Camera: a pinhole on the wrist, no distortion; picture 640 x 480 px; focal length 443.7 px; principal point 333.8 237.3 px. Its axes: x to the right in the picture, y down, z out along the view. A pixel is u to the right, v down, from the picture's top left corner.
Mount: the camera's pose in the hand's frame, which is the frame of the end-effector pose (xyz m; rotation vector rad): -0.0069 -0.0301 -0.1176 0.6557 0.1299 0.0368
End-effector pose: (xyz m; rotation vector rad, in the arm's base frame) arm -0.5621 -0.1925 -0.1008 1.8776 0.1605 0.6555
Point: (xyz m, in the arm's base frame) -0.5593 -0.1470 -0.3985
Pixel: 142 63
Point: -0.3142 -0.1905 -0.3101
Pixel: 441 260
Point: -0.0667 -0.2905 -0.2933
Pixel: 526 358
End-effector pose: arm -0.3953 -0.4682 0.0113 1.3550 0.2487 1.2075
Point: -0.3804 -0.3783 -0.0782
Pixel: 474 97
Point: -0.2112 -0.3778 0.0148
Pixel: 581 351
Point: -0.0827 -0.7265 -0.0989
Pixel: 166 395
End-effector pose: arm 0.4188 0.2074 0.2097 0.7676 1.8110 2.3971
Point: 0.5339 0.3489 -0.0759
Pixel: 59 163
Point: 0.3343 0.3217 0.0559
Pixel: 396 164
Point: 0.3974 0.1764 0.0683
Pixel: 111 38
